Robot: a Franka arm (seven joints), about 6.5 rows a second.
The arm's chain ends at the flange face. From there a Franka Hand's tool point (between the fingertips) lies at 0.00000 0.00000 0.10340 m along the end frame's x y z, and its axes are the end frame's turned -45 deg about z.
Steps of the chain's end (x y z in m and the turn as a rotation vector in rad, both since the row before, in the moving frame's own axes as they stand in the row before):
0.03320, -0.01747, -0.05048, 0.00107, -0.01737, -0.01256
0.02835, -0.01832, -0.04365, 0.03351, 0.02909, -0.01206
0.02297, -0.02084, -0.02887, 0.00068, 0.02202, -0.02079
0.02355, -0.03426, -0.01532, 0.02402, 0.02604, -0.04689
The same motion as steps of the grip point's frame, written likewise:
0.03463, 0.00978, -0.05050, 0.01304, -0.01153, -0.01256
0.03757, 0.00674, -0.04375, 0.00313, 0.04426, -0.01206
0.03265, 0.00305, -0.02890, -0.01509, 0.01605, -0.02079
0.04454, -0.00751, -0.01538, -0.00143, 0.03540, -0.04689

